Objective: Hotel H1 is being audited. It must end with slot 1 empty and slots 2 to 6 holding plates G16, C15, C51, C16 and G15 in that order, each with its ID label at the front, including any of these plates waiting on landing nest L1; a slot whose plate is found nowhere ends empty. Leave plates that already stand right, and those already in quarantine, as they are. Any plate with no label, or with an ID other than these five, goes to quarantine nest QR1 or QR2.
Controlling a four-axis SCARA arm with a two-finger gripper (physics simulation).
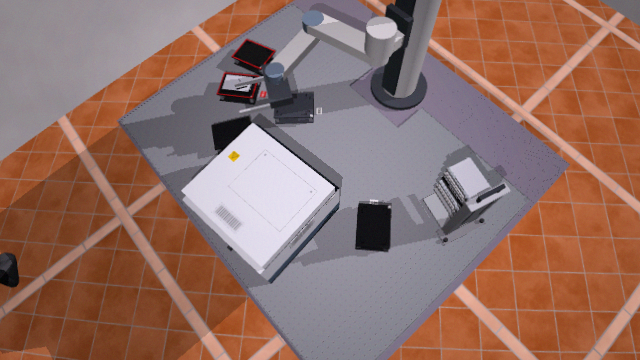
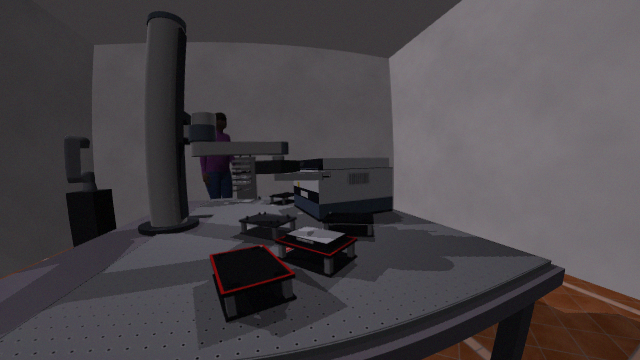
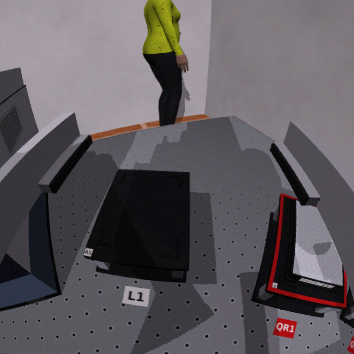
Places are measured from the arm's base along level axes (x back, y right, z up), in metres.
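Pixels of known places: gripper, fingertip midpoint: (image 1: 237, 99) (image 2: 326, 175) (image 3: 181, 125); arm's base at its link origin: (image 1: 398, 86) (image 2: 170, 226).
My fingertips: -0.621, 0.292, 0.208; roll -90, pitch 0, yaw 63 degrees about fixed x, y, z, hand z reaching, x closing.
Ahead of a thing's pixels: the offset from my fingertips to its top centre, as dx, dy, dz.
My gripper (image 1: 238, 98) (image 3: 181, 125) is partly open and empty, its fingers above and short of landing nest L1 {-0.079, -0.011, -0.141} (image 1: 230, 134) (image 2: 348, 219) (image 3: 145, 220). L1 is black and bears no plate. A pale plate {+0.081, +0.166, -0.131} (image 1: 239, 82) (image 2: 316, 234) (image 3: 317, 245) lies on red-rimmed quarantine nest QR1 {+0.081, +0.167, -0.141} (image 2: 342, 247) (image 3: 275, 240); its front strip is unreadable. Red-rimmed nest QR2 {+0.238, +0.262, -0.141} (image 1: 254, 53) (image 2: 250, 267) bears no plate. Hotel H1 (image 1: 462, 215) (image 2: 253, 180) holds several stacked plates {+0.347, -0.811, -0.061} (image 1: 446, 196); their IDs and slots cannot be read.
A large white instrument {-0.176, -0.372, +0.060} (image 1: 257, 185) (image 2: 345, 185) stands beside L1. A dark grey nest {+0.192, -0.084, -0.135} (image 1: 294, 107) (image 2: 267, 220) stands under the arm's side of the gripper. Another black nest {+0.072, -0.682, -0.141} (image 1: 373, 226) (image 2: 283, 198) stands between the instrument and the hotel. The arm's column (image 1: 420, 50) (image 2: 165, 120) rises at the table edge.
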